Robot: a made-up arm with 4 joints.
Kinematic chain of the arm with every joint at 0, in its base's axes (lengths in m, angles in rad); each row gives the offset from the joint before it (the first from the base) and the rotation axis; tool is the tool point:
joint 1: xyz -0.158 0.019 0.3 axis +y
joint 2: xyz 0.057 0.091 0 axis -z
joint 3: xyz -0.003 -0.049 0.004 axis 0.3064 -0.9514 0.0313
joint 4: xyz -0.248 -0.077 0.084 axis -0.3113 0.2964 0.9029
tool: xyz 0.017 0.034 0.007
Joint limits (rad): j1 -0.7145..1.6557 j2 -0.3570..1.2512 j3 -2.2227..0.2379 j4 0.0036..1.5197
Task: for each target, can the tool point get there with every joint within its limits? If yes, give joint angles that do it. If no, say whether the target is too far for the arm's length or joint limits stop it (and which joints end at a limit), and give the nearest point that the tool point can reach.
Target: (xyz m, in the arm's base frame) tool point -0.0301 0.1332 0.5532
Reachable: yes | joints 0.3524 1.0532 -1.2239 1.0860
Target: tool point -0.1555 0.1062 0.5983
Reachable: yes | joints -0.2966 0.3747 -1.4680 1.2949
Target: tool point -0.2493 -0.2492 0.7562
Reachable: no: too far | nearest point -0.1703 -0.0500 0.5641 | short by 0.288 m
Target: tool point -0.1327 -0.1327 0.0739
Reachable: no: joint limits stop it (at a limit: joint 1, joint 3, joint 4) | nearest point -0.0401 -0.0527 0.1210 | short by 0.131 m
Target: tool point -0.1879 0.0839 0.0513
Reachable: no: joint limits stop it (at a limit: joint 1, joint 3, joint 4) | nearest point -0.0472 0.0836 0.0373 | short by 0.141 m
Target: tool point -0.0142 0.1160 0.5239
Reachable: yes | joints 0.4373 0.6288 -1.2215 0.4916
